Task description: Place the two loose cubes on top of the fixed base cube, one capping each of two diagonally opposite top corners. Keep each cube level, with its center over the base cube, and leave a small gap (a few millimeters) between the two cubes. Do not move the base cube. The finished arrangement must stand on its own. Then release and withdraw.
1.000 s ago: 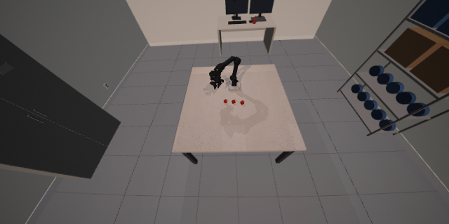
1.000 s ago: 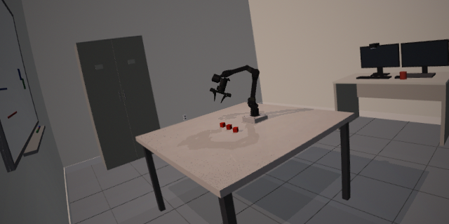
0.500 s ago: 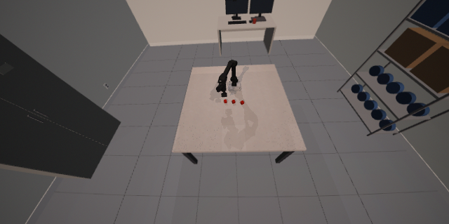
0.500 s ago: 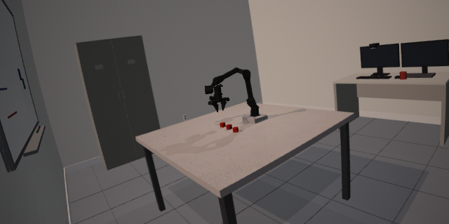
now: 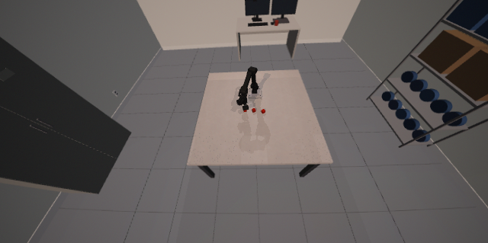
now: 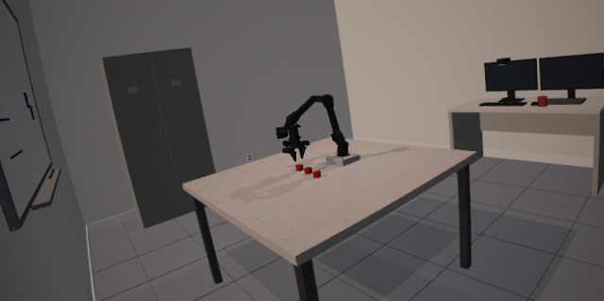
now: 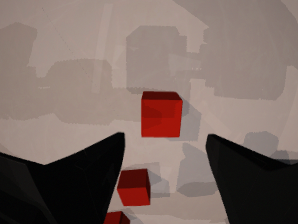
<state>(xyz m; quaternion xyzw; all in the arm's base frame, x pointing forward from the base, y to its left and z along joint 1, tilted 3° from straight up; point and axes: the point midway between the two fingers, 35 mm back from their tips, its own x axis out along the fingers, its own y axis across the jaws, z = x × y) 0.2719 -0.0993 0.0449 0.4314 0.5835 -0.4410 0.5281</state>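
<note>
My gripper tip is now 10 cm to the right of the red cube and 5 cm above it.
</note>
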